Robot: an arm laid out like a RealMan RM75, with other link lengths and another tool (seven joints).
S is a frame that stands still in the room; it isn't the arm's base.
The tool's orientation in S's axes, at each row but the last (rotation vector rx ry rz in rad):
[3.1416 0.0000 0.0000]
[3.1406 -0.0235 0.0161]
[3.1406 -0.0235 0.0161]
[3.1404 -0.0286 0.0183]
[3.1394 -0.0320 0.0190]
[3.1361 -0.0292 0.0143]
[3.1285 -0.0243 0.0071]
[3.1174 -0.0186 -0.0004]
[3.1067 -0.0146 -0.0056]
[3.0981 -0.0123 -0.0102]
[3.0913 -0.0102 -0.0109]
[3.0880 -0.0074 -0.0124]
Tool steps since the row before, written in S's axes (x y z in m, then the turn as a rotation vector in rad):
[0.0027 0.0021 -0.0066 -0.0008 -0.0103 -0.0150]
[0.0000 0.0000 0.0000 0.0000 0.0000 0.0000]
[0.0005 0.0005 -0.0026 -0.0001 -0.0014 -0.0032]
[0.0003 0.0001 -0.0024 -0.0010 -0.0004 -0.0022]
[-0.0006 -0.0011 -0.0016 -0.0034 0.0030 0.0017]
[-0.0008 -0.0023 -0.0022 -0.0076 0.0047 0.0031]
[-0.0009 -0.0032 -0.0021 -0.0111 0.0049 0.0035]
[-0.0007 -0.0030 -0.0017 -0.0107 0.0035 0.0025]
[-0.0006 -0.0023 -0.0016 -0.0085 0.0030 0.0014]
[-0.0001 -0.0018 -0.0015 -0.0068 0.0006 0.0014]
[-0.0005 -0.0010 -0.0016 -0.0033 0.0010 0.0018]
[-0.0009 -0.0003 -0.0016 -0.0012 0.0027 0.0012]
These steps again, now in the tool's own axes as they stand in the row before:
[0.0027 -0.0021 0.0066 -0.0008 0.0103 0.0150]
[0.0000 0.0000 0.0000 0.0000 0.0000 0.0000]
[0.0005 -0.0005 0.0026 -0.0001 0.0014 0.0032]
[0.0003 -0.0001 0.0024 -0.0010 0.0004 0.0022]
[-0.0006 0.0011 0.0016 -0.0034 -0.0029 -0.0017]
[-0.0008 0.0023 0.0022 -0.0077 -0.0045 -0.0032]
[-0.0009 0.0032 0.0021 -0.0112 -0.0047 -0.0036]
[-0.0007 0.0030 0.0018 -0.0107 -0.0033 -0.0026]
[-0.0006 0.0022 0.0017 -0.0085 -0.0029 -0.0015]
[-0.0001 0.0017 0.0016 -0.0068 -0.0005 -0.0014]
[-0.0005 0.0009 0.0017 -0.0033 -0.0009 -0.0018]
[-0.0009 0.0002 0.0016 -0.0012 -0.0026 -0.0013]

